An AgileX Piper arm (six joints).
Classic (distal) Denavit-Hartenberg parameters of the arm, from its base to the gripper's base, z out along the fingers. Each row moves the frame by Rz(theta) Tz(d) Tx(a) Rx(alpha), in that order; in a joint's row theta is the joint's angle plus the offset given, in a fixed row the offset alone. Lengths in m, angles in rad.
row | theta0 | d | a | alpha
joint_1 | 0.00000 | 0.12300 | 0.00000 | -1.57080
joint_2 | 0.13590 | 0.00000 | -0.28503 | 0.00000
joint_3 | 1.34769 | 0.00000 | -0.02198 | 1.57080
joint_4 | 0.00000 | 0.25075 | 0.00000 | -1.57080
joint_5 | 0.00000 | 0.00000 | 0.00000 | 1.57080
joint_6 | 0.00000 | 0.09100 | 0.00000 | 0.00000
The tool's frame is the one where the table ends.
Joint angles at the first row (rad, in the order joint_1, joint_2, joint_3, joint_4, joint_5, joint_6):
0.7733 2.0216 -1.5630 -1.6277 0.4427 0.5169
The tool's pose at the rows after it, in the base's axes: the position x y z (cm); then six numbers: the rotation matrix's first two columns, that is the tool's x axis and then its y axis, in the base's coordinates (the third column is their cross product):
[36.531, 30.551, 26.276, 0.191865, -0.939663, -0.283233, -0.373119, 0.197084, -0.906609]
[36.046, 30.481, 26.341, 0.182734, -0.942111, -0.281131, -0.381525, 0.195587, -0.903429]
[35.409, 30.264, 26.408, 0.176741, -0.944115, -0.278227, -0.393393, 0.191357, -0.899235]
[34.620, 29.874, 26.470, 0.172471, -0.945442, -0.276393, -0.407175, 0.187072, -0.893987]
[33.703, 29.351, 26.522, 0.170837, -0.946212, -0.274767, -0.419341, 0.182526, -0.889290]
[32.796, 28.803, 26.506, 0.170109, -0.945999, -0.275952, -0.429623, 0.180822, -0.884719]
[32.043, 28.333, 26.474, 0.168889, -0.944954, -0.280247, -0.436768, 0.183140, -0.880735]
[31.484, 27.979, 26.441, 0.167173, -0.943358, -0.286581, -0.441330, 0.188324, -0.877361]
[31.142, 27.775, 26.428, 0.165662, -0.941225, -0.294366, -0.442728, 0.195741, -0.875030]
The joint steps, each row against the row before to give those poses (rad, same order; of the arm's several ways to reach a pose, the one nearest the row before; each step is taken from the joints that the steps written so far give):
0.0074 -0.0067 0.0053 0.0280 0.0133 -0.0197
0.0083 -0.0134 0.0153 0.0276 0.0121 -0.0202
0.0077 -0.0213 0.0264 0.0254 0.0073 -0.0184
0.0070 -0.0292 0.0384 0.0190 0.0038 -0.0104
0.0070 -0.0352 0.0483 0.0062 0.0019 0.0020
0.0066 -0.0347 0.0499 -0.0052 0.0004 0.0155
0.0054 -0.0286 0.0420 -0.0106 0.0004 0.0223
0.0042 -0.0211 0.0314 -0.0121 0.0005 0.0236
0.0028 -0.0128 0.0193 -0.0138 0.0004 0.0243

